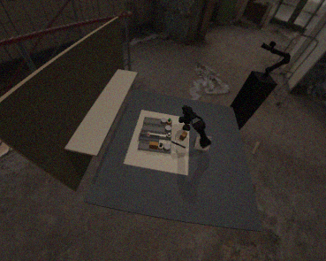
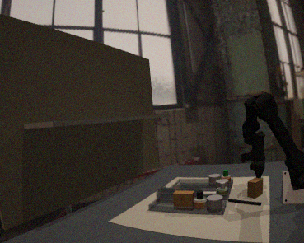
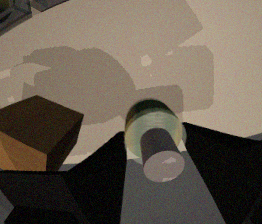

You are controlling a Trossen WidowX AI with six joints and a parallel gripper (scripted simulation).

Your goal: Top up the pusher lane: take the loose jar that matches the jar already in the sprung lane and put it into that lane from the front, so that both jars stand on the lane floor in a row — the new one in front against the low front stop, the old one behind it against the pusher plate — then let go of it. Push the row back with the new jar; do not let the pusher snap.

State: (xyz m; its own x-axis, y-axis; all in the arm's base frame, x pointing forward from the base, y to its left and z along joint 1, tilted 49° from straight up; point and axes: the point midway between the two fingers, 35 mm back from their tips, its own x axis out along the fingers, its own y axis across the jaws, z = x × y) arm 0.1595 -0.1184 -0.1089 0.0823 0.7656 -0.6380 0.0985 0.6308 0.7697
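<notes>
The black pen is 180 mm to the left of my gripper tip, 60 mm ahead of it and 30 mm below it. The rest, counted from my gripper tip: rack 310 mm ahead, 140 mm to the left, 20 mm below; brown box 100 mm to the left, 20 mm ahead; white pusher plate 270 mm ahead, 140 mm to the left, 10 mm above.
</notes>
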